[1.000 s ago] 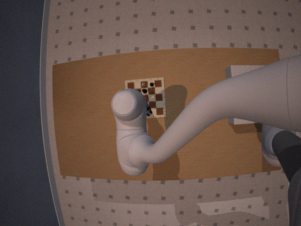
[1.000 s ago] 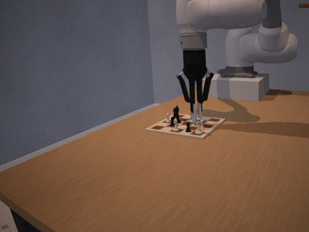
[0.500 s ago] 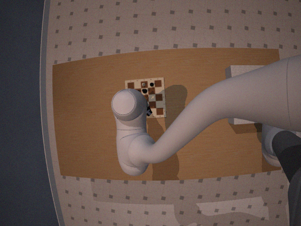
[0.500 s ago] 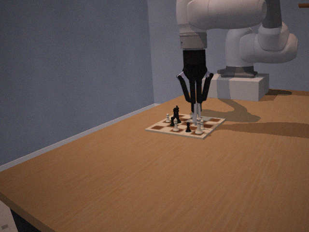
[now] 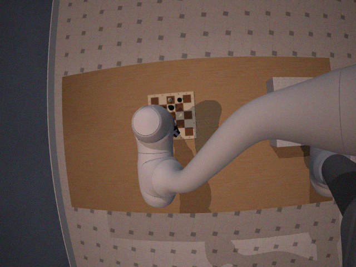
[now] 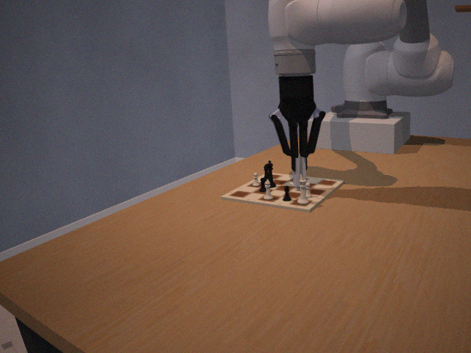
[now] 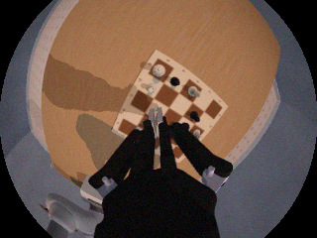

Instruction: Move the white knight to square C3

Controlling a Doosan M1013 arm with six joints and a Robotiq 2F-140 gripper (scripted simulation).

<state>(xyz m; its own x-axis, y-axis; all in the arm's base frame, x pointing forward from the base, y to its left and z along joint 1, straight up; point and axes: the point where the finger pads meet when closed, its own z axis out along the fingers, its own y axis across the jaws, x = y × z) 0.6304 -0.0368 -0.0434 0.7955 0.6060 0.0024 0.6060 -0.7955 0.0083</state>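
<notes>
The tall black piece is 80 mm to the right of my hand and 10 mm below it. Also, from my hand: white piece (80 mm ahead, 50 mm to the right, 20 mm below); then chessboard (50 mm below, 40 mm to the right).
</notes>
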